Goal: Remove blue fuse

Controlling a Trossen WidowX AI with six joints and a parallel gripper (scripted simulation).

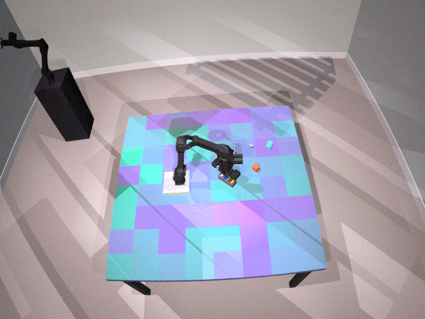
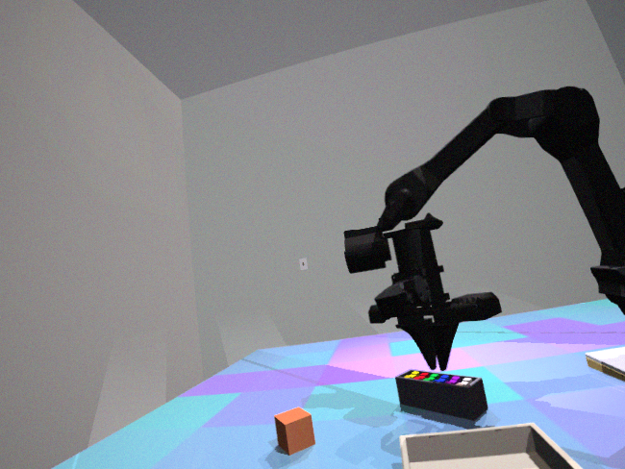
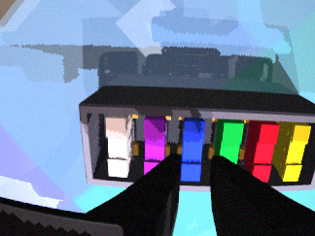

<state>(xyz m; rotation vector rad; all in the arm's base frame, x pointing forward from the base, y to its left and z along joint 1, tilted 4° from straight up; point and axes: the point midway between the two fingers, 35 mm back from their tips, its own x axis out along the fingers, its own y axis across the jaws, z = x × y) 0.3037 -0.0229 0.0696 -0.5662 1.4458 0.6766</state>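
Now: gripper tip 3 cm above the blue fuse. Also, from my gripper tip: teal block: 33 cm ahead, 25 cm to the left, 4 cm below; beige tray: 1 cm ahead, 18 cm to the left, 5 cm below; orange cube: 20 cm ahead, 6 cm to the left, 3 cm below.
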